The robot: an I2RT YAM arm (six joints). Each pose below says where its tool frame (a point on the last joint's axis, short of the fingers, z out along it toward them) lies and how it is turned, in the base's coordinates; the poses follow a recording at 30 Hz.
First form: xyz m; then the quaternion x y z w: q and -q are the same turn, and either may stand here.
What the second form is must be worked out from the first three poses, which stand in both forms.
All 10 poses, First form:
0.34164 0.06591 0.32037 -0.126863 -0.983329 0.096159 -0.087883
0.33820 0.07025 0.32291 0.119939 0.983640 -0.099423 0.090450
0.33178 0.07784 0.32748 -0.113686 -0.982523 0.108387 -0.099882
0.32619 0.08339 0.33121 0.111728 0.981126 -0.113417 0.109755
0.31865 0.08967 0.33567 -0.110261 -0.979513 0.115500 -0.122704
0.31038 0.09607 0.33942 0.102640 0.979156 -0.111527 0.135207
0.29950 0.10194 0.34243 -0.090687 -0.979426 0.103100 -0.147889
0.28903 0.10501 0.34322 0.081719 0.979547 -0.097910 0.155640
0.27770 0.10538 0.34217 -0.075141 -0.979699 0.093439 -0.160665
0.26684 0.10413 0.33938 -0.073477 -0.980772 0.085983 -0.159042
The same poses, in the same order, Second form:
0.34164 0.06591 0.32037 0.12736 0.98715 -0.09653 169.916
0.33820 0.07025 0.32291 0.12043 0.98769 -0.09983 169.621
0.33178 0.07784 0.32748 0.11426 0.98746 -0.10893 168.535
0.32619 0.08339 0.33121 0.11241 0.98709 -0.11411 167.398
0.31865 0.08967 0.33567 0.11110 0.98697 -0.11638 165.904
0.31038 0.09607 0.33942 0.10359 0.98823 -0.11256 164.459
0.29950 0.10194 0.34243 0.09170 0.99032 -0.10425 162.991
0.28903 0.10501 0.34322 0.08273 0.99163 -0.09912 162.092
0.27770 0.10538 0.34217 0.07613 0.99259 -0.09467 161.509
0.26684 0.10413 0.33938 0.07442 0.99342 -0.08709 161.697

